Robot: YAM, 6 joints.
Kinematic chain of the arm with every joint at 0, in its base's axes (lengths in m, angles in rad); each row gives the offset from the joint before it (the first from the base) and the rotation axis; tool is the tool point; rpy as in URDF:
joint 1: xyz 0 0 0.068 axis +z
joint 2: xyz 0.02 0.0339 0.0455 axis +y
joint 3: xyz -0.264 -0.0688 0 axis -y
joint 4: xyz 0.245 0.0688 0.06 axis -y
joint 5: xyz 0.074 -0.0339 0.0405 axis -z
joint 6: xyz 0.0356 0 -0.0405 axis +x
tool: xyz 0 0 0 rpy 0 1.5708 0
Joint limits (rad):
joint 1: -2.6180..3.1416
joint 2: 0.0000..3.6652
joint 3: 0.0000..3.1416
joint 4: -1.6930..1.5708
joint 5: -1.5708..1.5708
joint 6: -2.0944..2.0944
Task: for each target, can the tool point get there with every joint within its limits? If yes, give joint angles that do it. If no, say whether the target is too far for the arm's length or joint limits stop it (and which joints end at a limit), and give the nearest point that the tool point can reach.
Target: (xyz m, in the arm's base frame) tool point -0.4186 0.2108 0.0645
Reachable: yes | joints 2.6884 2.3297 1.4239 0.0150 0.1753 0.6251
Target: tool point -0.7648 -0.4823 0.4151
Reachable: no: too far | nearest point -0.5179 -0.3266 0.3155 | short by 0.308 m
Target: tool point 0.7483 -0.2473 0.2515
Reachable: no: too far | nearest point 0.6039 -0.1996 0.2242 | short by 0.155 m
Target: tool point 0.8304 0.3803 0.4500
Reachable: no: too far | nearest point 0.5507 0.2522 0.3341 | short by 0.329 m
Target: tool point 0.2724 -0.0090 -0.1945
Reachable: yes | joints -0.0357 2.9964 1.3508 -0.4010 -0.0212 -1.6740
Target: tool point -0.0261 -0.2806 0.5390
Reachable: yes | joints 1.5679 0.2982 1.7568 0.2760 -0.7899 1.5284
